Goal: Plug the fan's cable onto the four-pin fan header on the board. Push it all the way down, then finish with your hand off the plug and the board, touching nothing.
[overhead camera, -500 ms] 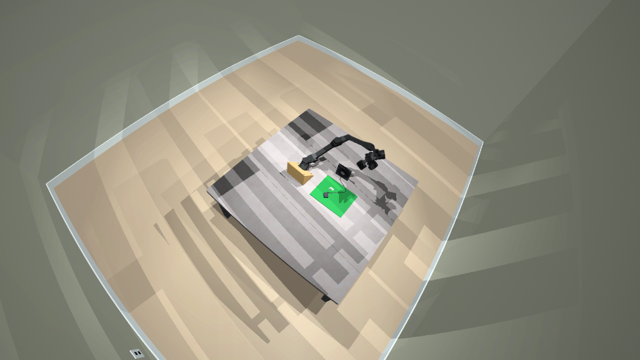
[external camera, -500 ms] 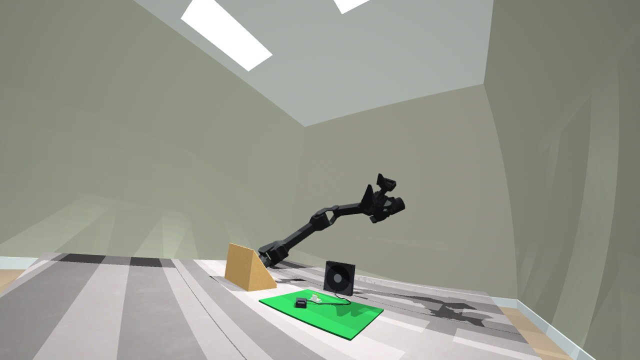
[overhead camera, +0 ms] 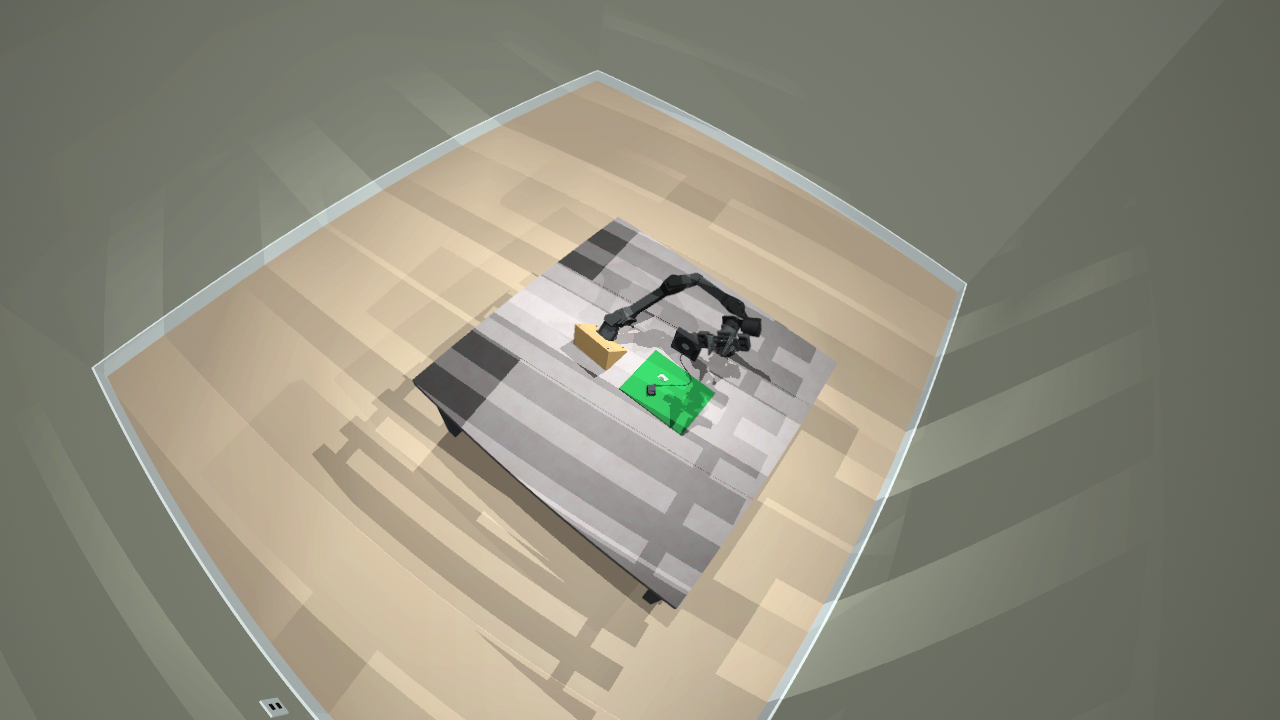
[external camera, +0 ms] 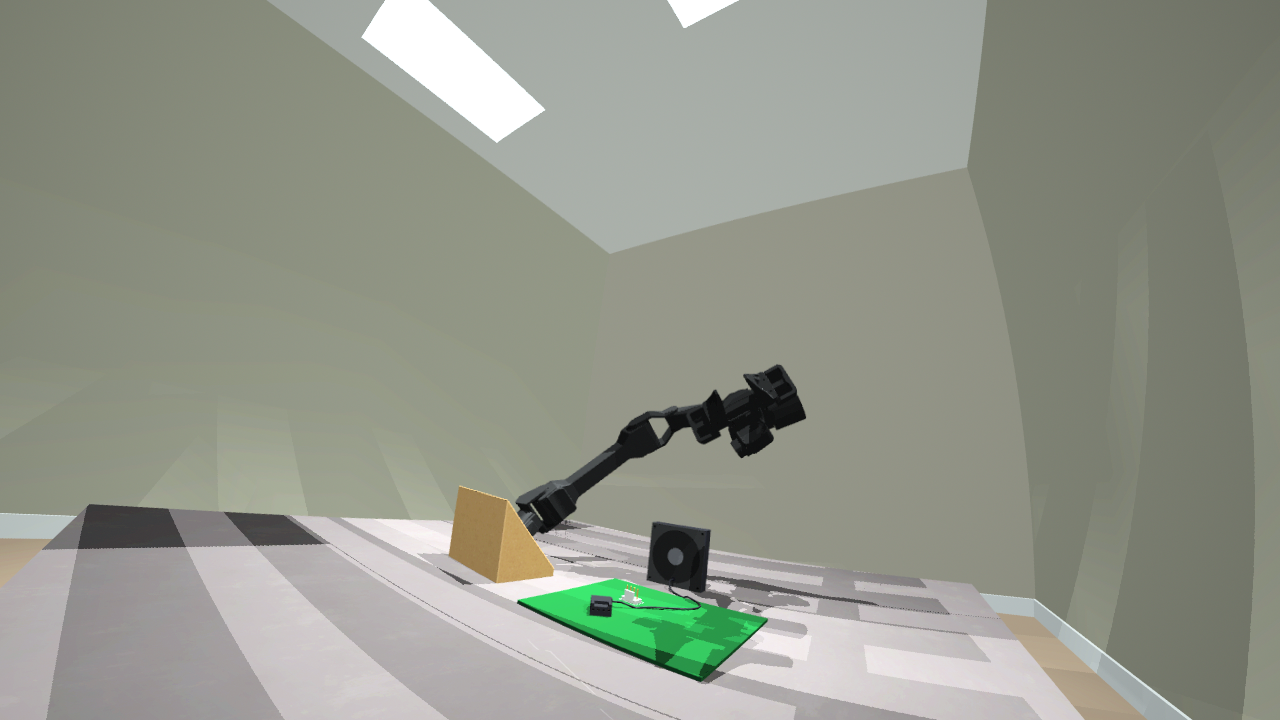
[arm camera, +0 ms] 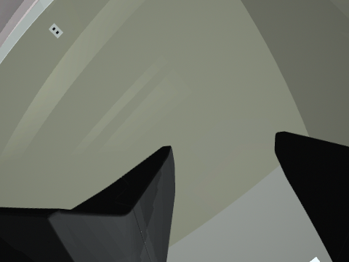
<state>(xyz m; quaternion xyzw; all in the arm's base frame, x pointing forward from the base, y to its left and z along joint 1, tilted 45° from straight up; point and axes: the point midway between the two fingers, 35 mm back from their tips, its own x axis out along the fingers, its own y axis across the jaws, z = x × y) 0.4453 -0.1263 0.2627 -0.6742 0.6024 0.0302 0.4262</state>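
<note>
The black fan plug is 140 mm behind my gripper tip, 80 mm to the right of it and 350 mm below it. The rest, counted from my gripper tip: green board (100 mm behind, 30 mm to the right, 380 mm below); then black fan (180 mm behind, 150 mm to the left, 300 mm below).
</note>
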